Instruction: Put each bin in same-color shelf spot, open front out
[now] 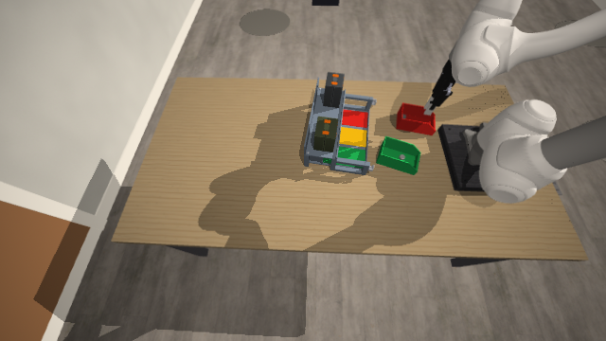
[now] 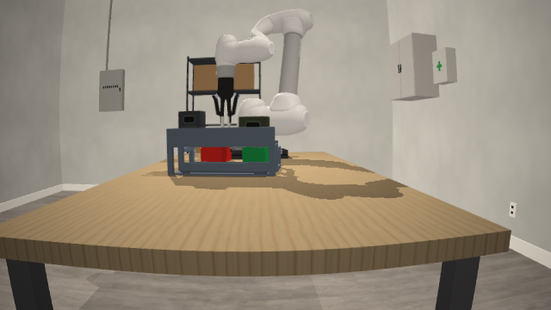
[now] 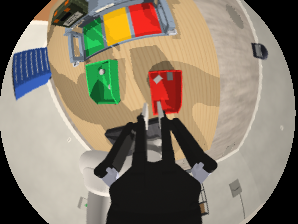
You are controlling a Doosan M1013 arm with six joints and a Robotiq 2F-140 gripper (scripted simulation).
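My hand is 14 cm above the red bin, 5 cm to the left of it and 1 cm past it. The rest, counted from my hand: green bin 17 cm to the left, 14 cm below, 8 cm ahead.
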